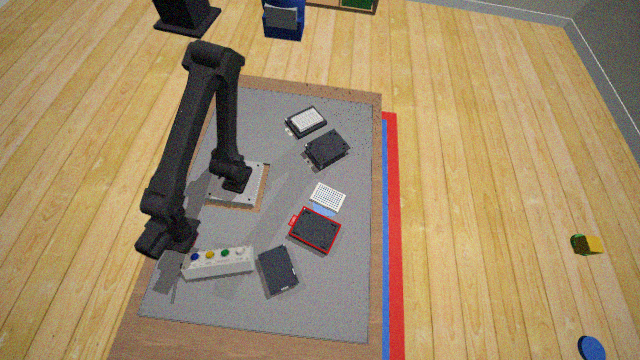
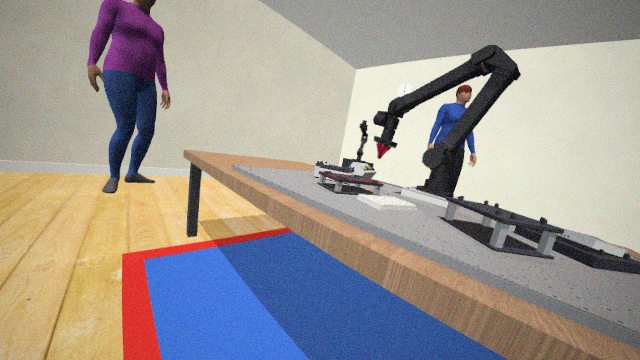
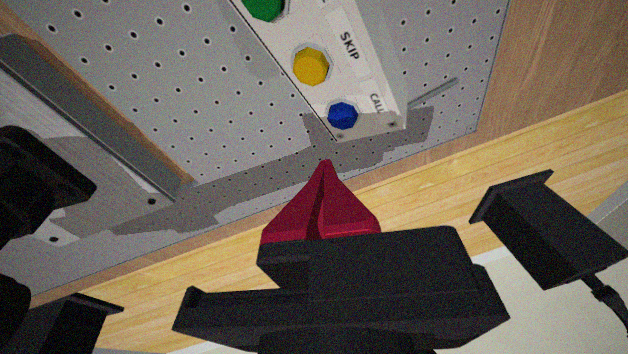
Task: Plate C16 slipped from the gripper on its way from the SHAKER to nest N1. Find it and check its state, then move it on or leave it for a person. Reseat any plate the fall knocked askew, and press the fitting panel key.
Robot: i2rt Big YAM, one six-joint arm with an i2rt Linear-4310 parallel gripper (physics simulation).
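Places are measured from the arm's base along level axes (x ahead, y left, z up), in centimetres.
Where they show: gripper, fingertip midpoint: (image 1: 191, 245) (image 2: 378, 158) (image 3: 327, 166); arm's base at its link origin: (image 1: 237, 178) (image 2: 434, 193) (image 3: 11, 175).
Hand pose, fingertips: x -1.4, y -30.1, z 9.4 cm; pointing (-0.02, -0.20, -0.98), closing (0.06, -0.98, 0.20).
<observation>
Each offset is from my fingertips to the top centre of the thing. "pt": to the spot under its first point.
My gripper (image 2: 381, 157) (image 3: 327, 166) has red fingers shut with nothing between them. It hangs above the table, near the CALL end of the white key panel @(dx +8.0, dy -1.9, dz -3.5 cm) (image 1: 218, 264) (image 2: 364, 172) (image 3: 305, 37). The panel has blue CALL @(dx +0.1, dy -2.5, dz -4.4 cm) (image 1: 195, 256) (image 3: 342, 115), yellow SKIP @(dx +4.7, dy -0.6, dz -4.4 cm) (image 1: 210, 254) (image 3: 311, 66), green @(dx +9.4, dy +1.1, dz -4.4 cm) (image 1: 225, 252) (image 3: 266, 6) and white @(dx +14.1, dy +3.0, dz -4.4 cm) (image 1: 240, 251) keys. A white well plate @(dx +38.9, dy +32.9, dz -10.5 cm) (image 1: 327, 197) (image 2: 386, 202) lies on the mat beside the red-edged dark unit @(dx +37.3, dy +17.8, dz -7.3 cm) (image 1: 315, 230) (image 2: 350, 178); blue shows beside it. Another white plate @(dx +20.5, dy +67.2, dz -7.3 cm) (image 1: 307, 120) sits in a dark holder. No plate label is readable.
A dark raised unit @(dx +33.4, dy +54.2, dz -5.5 cm) (image 1: 326, 149) (image 2: 505, 216) stands near the plate in its holder. A dark slab @(pt dx +28.7, dy +0.3, dz -6.4 cm) (image 1: 278, 270) stands beside the panel. The arm base plate (image 1: 256, 187) is behind. Two people (image 2: 132, 45) (image 2: 450, 120) stand beyond the table (image 2: 240, 187).
</observation>
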